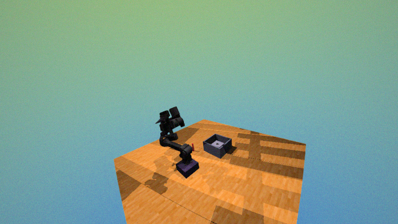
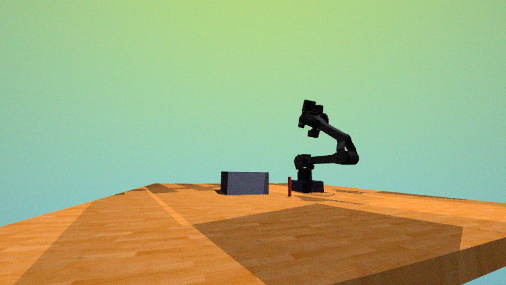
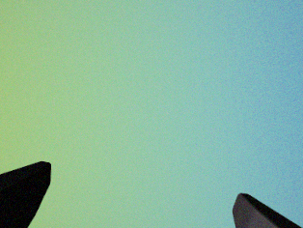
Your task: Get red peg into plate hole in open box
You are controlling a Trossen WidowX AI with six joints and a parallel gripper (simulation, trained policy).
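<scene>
Right now the red peg is 36 cm below my gripper tip, 29 cm ahead of it and 23 cm to the left of it. Also, from my gripper tip: grey box: 48 cm ahead, 37 cm below, 10 cm to the left; plate: 48 cm ahead, 35 cm below, 10 cm to the left.
</scene>
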